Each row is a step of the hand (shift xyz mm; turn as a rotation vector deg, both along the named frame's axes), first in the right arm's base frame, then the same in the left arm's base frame.
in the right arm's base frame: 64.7 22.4 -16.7 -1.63 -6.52 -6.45
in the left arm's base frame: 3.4 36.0 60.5 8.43 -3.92 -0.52
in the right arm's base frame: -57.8 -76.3 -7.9 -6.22 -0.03 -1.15
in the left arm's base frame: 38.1 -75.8 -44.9 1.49 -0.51 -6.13
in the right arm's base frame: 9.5 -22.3 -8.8 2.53 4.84 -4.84
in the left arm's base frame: 15.5 -16.0 13.0 2.64 6.57 1.78
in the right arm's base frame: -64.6 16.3 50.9 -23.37 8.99 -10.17
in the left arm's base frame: -49.0 -12.6 -66.8 7.83 8.58 -24.40
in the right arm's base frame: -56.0 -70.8 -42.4 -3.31 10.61 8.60
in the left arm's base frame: 68.3 -58.1 -43.7 -11.56 6.21 -5.02
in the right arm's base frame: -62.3 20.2 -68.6 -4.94 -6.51 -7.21
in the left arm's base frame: 60.9 34.3 -64.1 9.35 -4.12 -3.78
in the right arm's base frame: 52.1 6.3 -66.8 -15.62 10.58 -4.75
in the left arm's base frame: 56.7 37.3 51.1 1.71 9.21 -17.05
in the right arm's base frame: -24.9 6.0 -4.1 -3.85 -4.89 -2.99
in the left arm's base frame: 3.3 3.4 -25.5 4.77 -3.99 -3.00
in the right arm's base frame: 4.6 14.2 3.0 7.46 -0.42 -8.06
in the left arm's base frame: -8.1 12.7 2.3 7.18 3.59 7.51
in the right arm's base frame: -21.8 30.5 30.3 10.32 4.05 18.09
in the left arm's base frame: -37.6 14.1 -26.6 -18.98 -1.29 9.39
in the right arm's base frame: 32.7 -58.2 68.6 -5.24 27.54 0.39
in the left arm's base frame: -45.5 -73.6 40.9 -9.77 24.49 -9.53
